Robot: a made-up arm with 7 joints.
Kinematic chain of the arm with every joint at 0, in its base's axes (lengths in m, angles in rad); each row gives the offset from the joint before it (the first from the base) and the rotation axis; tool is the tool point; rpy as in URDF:
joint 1: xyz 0 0 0.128 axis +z
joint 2: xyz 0 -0.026 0.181 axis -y
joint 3: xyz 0 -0.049 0.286 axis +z
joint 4: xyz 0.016 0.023 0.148 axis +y
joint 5: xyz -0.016 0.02 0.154 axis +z
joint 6: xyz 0 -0.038 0.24 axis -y
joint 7: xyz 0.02 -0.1 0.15 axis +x
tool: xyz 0 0 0 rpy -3.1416 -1.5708 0
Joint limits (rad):
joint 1: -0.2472..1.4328
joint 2: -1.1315..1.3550
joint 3: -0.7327..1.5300
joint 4: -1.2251..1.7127
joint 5: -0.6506..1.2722
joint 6: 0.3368..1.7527
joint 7: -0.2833..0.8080
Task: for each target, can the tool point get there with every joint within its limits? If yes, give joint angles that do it. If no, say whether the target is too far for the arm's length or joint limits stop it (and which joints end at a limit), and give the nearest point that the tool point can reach.
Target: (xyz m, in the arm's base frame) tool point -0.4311 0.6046 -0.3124
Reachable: no: joint limits stop it (at a limit: joint 1, joint 2, joint 4, joint 5) | nearest point -0.4817 0.3801 -0.0051 | short by 0.384 m
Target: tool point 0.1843 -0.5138 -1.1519
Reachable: no: too far | nearest point 0.0575 -0.5792 -0.1090 | short by 1.053 m
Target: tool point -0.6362 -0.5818 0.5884
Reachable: yes | joints 0.2995 1.0389 0.7037 -0.7952 1.0264 0.9574 0.4364
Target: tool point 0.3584 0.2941 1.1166
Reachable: yes | joints 1.0168 -0.4018 -0.3894 0.6062 -0.3617 1.3344 0.3913
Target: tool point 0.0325 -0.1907 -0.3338
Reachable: no: joint limits stop it (at a limit: joint 1, joint 2, joint 4, joint 5) | nearest point -0.0014 -0.4713 -0.0629 | short by 0.392 m
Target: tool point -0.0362 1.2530 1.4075
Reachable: no: too far | nearest point 0.0415 0.7326 0.9589 | short by 0.691 m
